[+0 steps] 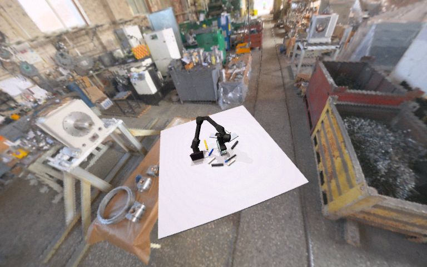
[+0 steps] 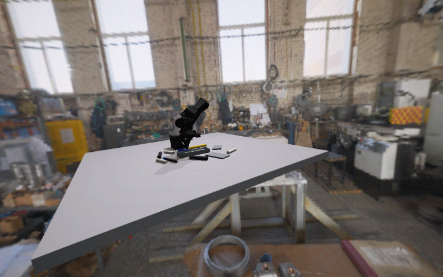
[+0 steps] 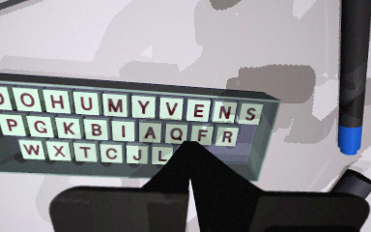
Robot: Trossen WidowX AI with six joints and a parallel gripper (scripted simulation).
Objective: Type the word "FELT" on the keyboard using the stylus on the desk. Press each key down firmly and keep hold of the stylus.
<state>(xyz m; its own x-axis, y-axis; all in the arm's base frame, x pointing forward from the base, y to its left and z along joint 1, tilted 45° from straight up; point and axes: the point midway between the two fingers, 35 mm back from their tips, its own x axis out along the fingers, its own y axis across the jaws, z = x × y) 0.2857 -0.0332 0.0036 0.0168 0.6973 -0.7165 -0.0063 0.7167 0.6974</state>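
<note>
Right now my gripper tip is 11 cm past the blue stylus, 4 cm to the right of it and 4 cm above it. Round my gripper tip: stylus tip: 9 cm behind, 6 cm to the left, 4 cm below; then blue-tipped black pen: 2 cm ahead, 14 cm to the right, 4 cm below; then flat grey plate: 15 cm ahead, 15 cm to the left, 4 cm below.
</note>
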